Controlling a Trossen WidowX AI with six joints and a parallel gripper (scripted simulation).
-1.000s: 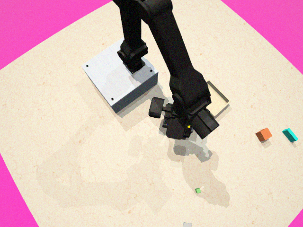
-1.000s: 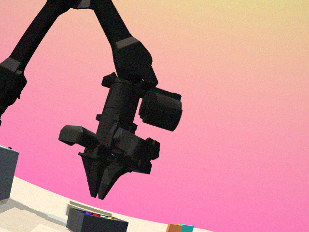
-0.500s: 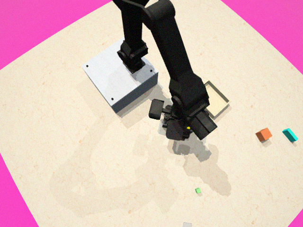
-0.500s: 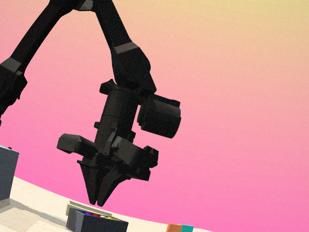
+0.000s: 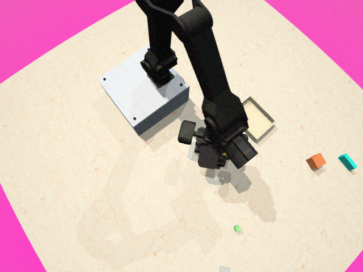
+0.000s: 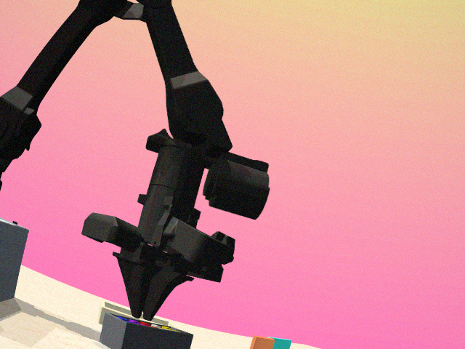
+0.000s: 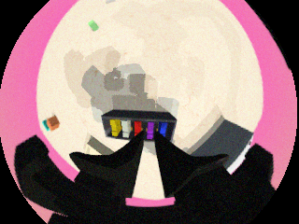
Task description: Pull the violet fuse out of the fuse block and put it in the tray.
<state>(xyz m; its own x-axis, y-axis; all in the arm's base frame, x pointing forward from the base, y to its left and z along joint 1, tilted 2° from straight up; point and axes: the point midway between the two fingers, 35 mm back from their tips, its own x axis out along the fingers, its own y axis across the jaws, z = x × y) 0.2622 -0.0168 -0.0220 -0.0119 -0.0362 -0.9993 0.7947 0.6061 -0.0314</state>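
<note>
The violet fuse lies 20 mm below my gripper tip. Round my gripper tip: yellow fuse (50 mm ahead, 30 mm to the left, 20 mm below); then blue fuse (20 mm below, 20 mm behind, 10 mm to the right); then red fuse (20 mm below, 10 mm to the left, 10 mm ahead).
</note>
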